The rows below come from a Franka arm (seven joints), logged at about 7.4 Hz.
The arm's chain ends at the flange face. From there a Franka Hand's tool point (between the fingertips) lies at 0.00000 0.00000 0.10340 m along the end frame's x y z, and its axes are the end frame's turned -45 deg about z.
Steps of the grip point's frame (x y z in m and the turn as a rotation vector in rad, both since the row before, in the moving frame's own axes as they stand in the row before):
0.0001 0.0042 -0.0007 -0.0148 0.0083 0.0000
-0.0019 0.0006 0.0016 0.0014 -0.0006 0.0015
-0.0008 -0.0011 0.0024 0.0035 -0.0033 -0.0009
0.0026 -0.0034 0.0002 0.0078 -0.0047 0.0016
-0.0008 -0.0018 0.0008 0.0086 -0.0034 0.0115
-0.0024 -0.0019 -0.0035 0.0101 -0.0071 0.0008
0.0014 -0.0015 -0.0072 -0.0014 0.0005 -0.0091
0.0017 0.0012 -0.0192 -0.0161 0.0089 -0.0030
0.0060 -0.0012 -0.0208 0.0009 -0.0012 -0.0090
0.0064 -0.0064 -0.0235 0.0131 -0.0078 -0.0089
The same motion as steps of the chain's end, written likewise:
0.0014 0.0024 -0.0007 -0.0046 0.0163 0.0000
-0.0008 0.0018 0.0016 0.0006 -0.0014 0.0015
-0.0008 -0.0002 0.0024 0.0001 -0.0048 -0.0009
0.0003 -0.0040 0.0002 0.0022 -0.0088 0.0016
-0.0010 -0.0003 0.0008 0.0037 -0.0085 0.0115
-0.0018 0.0006 -0.0035 0.0021 -0.0122 0.0008
-0.0002 -0.0021 -0.0072 -0.0006 0.0013 -0.0091
0.0002 -0.0009 -0.0192 -0.0051 0.0177 -0.0030
0.0035 -0.0051 -0.0208 -0.0002 -0.0015 -0.0090
0.0015 -0.0087 -0.0235 0.0037 -0.0148 -0.0089

